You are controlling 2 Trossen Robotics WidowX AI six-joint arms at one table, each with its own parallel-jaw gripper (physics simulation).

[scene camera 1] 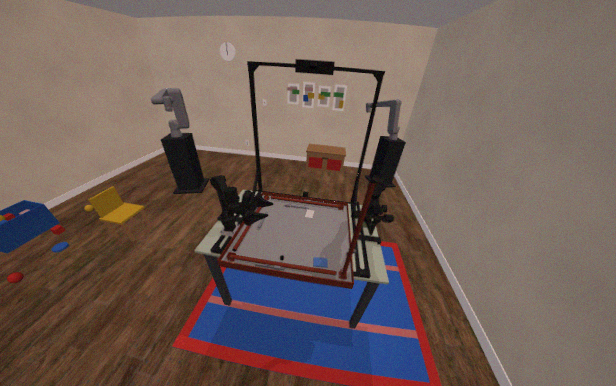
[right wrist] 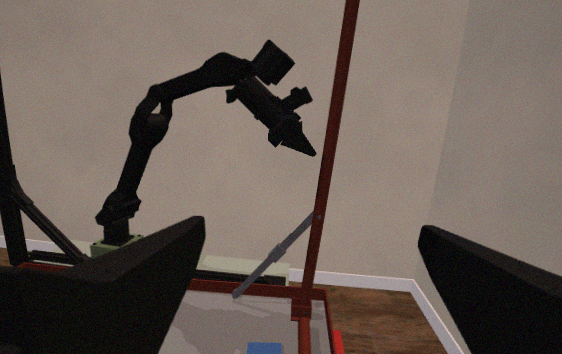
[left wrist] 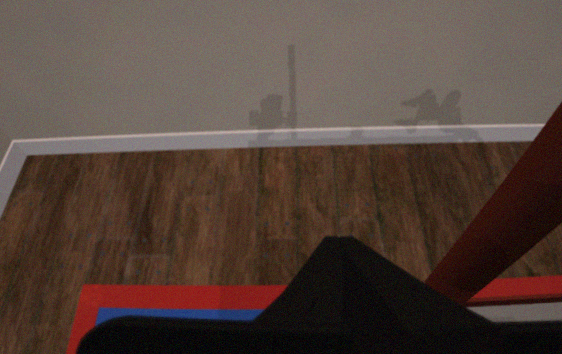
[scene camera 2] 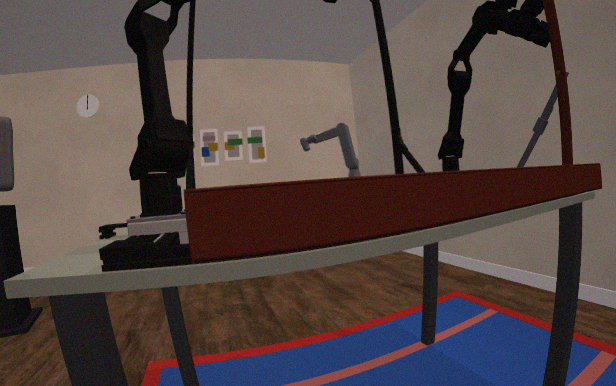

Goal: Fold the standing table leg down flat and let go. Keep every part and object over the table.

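Seen in the pictures: left gripper, fingertip midpoint: (scene camera 1: 370, 235) (right wrist: 314, 155) (left wrist: 337, 250); right gripper, fingertip midpoint: (scene camera 1: 270, 209) (right wrist: 312, 231); left arm's base at its link origin: (right wrist: 117, 240); right arm's base at its link origin: (scene camera 1: 230, 228) (scene camera 2: 161, 214).
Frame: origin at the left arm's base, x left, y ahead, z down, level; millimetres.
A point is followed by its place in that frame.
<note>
The dark red table leg (scene camera 1: 359, 227) {x 577, y 136, z -375 mm} (scene camera 2: 561, 95) {x 558, y 150, z -152 mm} (left wrist: 505, 215) {x 557, y 128, z -301 mm} (right wrist: 332, 130) {x 565, y 149, z -369 mm} stands up from the near right corner of the upturned, red-rimmed tabletop (scene camera 1: 287, 275) {x 625, y 438, z 24 mm} (scene camera 2: 350, 215) {x 647, y 712, z 30 mm}. A grey folding brace (right wrist: 274, 254) {x 476, y 129, z -100 mm} (scene camera 2: 539, 126) {x 482, y 129, z -98 mm} slants from the leg to the tabletop. My left gripper (left wrist: 337, 250) {x 538, y 69, z -309 mm} (right wrist: 314, 155) {x 538, y 69, z -309 mm} is shut and empty. Its tip is close beside the leg, well above the brace joint, with the leg at its right in the left wrist view; contact cannot be told. My right gripper (scene camera 1: 269, 210) {x 541, y 547, z -350 mm} (right wrist: 312, 231) {x 541, y 547, z -350 mm} is open and empty over the left side of the tabletop, far from the leg.
Other legs (scene camera 1: 285, 265) {x 580, y 464, z 4 mm} (scene camera 1: 242, 237) {x 453, y 798, z 9 mm} (scene camera 1: 305, 199) {x -129, y 510, z 40 mm} lie flat along the tabletop's edges. A blue square (scene camera 1: 320, 262) {x 492, y 276, z 27 mm} (right wrist: 264, 348) {x 485, y 248, z 27 mm}, a white square (scene camera 1: 309, 214) {x 57, y 434, z 45 mm} and a small black knob (scene camera 1: 282, 258) {x 533, y 498, z 14 mm} are on the panel. A black overhead frame (scene camera 1: 254, 125) {x -153, y 952, z -546 mm} rises behind.
</note>
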